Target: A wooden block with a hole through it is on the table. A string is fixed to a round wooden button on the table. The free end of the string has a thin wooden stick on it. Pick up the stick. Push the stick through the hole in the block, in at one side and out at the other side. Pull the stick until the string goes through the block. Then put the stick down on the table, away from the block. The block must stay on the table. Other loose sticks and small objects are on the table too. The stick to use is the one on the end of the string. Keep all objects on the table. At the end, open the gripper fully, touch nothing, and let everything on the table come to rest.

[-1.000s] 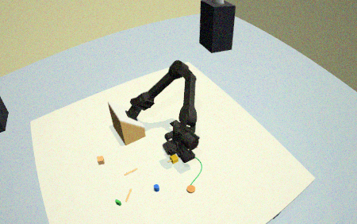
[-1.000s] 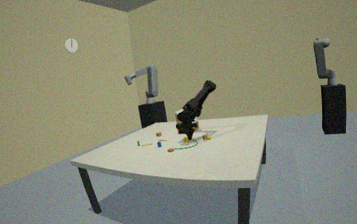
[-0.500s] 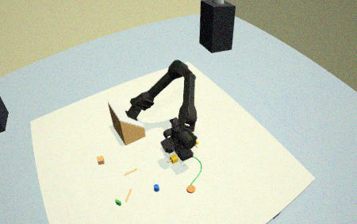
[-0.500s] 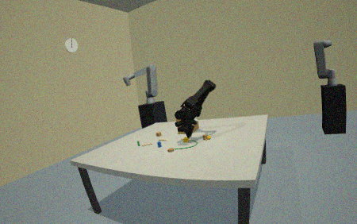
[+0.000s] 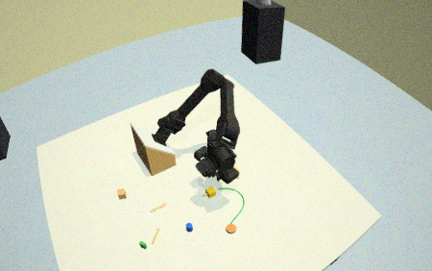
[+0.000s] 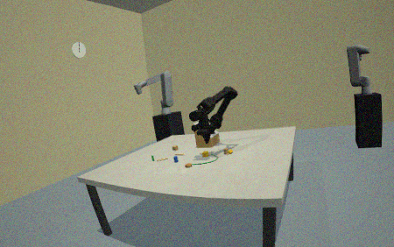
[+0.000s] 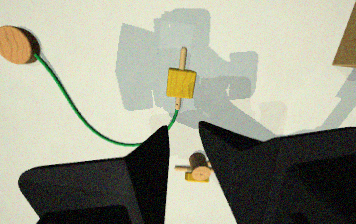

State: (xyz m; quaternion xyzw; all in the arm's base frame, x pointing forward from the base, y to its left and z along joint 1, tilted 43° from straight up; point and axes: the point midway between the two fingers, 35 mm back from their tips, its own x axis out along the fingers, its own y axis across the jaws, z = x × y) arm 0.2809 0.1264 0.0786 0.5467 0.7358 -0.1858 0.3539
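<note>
Right now the yellow block is 70 mm below my gripper tip and 30 mm to the right of it. From my gripper tip the other things lie so: thin wooden stick 70 mm below, 10 mm to the right; then round wooden button 190 mm ahead, 80 mm below, 20 mm to the right; then tan cylinder 90 mm to the left, 70 mm below, 60 mm behind.
</note>
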